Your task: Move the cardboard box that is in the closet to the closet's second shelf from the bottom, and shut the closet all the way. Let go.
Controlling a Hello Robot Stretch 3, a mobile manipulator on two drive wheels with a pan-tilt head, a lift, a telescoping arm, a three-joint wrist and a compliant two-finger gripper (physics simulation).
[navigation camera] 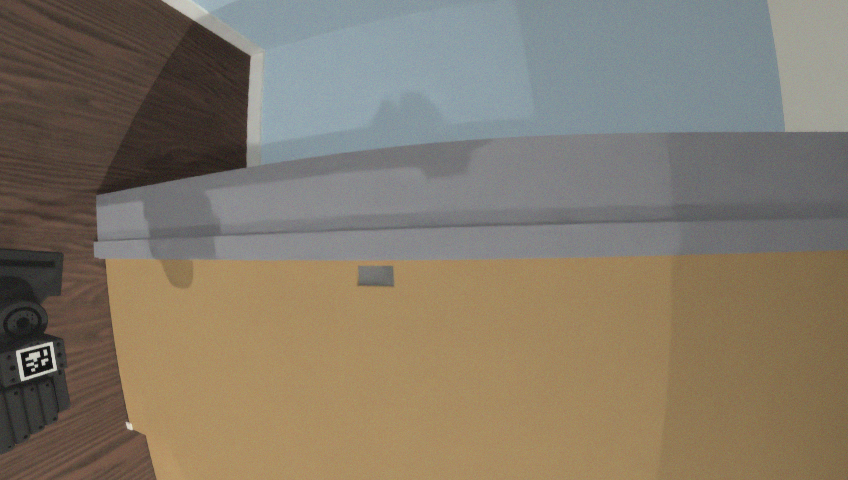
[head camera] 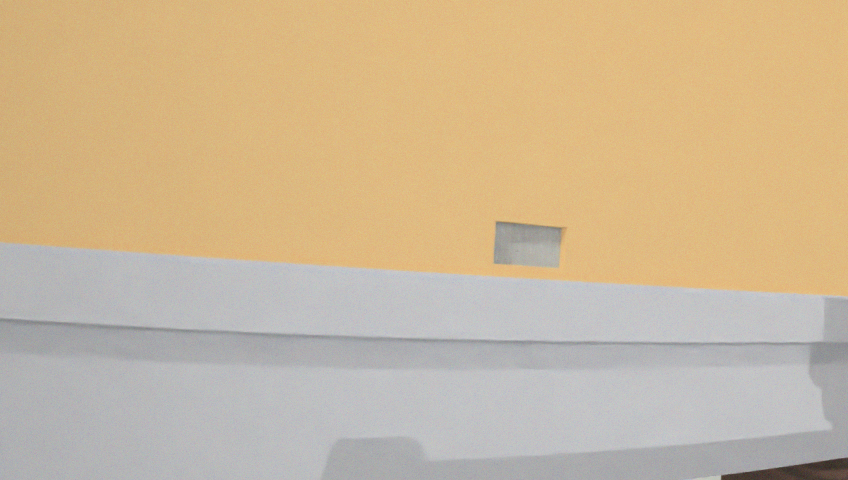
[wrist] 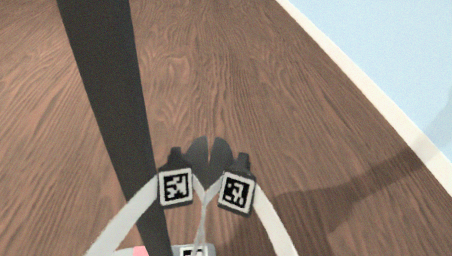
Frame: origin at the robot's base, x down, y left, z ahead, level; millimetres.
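Seen in the pictures: gripper, fingertip midpoint: (wrist: 210, 155).
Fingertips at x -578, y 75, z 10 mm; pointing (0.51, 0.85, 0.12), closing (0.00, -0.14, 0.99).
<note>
A point is followed by its place in that frame.
The closet's yellow door panel (head camera: 357, 130) {x -1184, y -607, z -122 mm} (navigation camera: 416, 368) {x -1082, y -607, z -217 mm} fills much of the head and navigation views. Its small grey recessed handle (head camera: 526, 245) {x -1004, y -617, z -33 mm} (navigation camera: 375, 275) {x -1002, y -617, z -33 mm} is near the edge that borders the grey frame (head camera: 357, 303) {x -1180, y -576, z 29 mm} (navigation camera: 535, 240) {x -1303, y -576, z 30 mm}. No gap shows between panel and frame in these views. The cardboard box and the shelves do not show. My gripper (wrist: 210, 155) {x -578, y 75, z 10 mm} is shut with nothing between its fingertips, over the brown wood floor and away from the handle. In the navigation view its wrist is at the left edge, beside the door panel; the fingertips are hidden there.
The brown wood floor (navigation camera: 71, 89) {x 0, y -506, z 540 mm} (wrist: 240, 65) {x 0, y 1286, z 311 mm} meets a light blue wall (navigation camera: 386, 71) {x -780, y -1326, z 764 mm} (wrist: 400, 45) {x -332, y 954, z 1035 mm} at a white baseboard (navigation camera: 254, 107) {x -47, y -1312, z 719 mm} (wrist: 360, 80) {x -44, y 1079, z 1022 mm}. A dark upright bar (wrist: 107, 90) crosses the wrist view left of the fingers.
</note>
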